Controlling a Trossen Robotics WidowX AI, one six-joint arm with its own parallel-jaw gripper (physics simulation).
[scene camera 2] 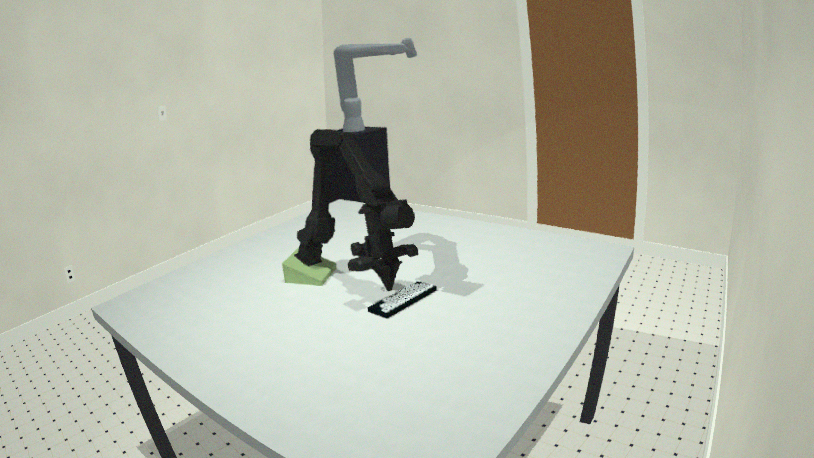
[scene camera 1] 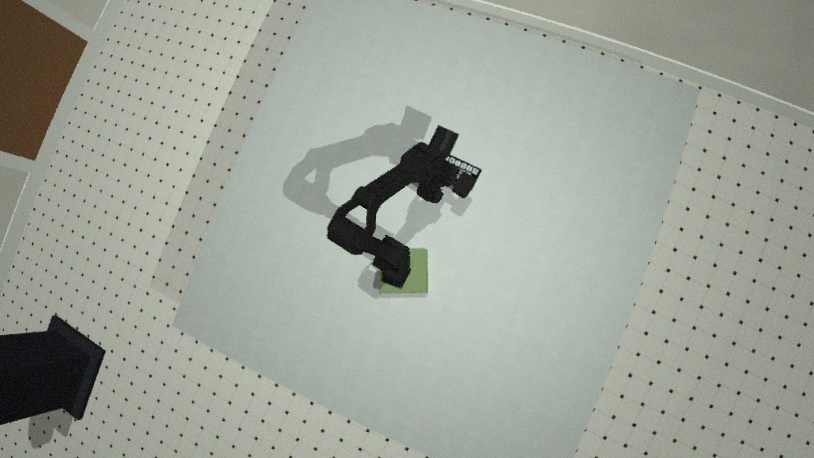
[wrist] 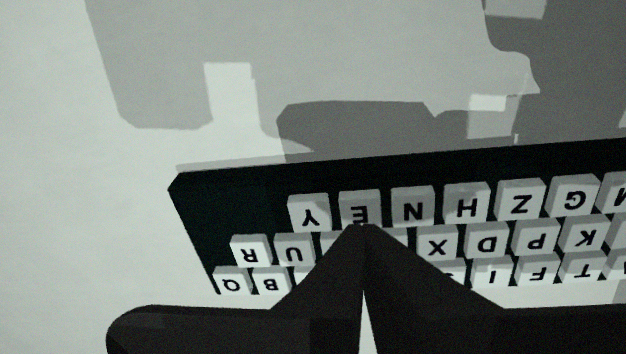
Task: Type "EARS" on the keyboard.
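Observation:
Black keyboard in sight. My gripper too, also visible in scene camera 1 and the wrist view.

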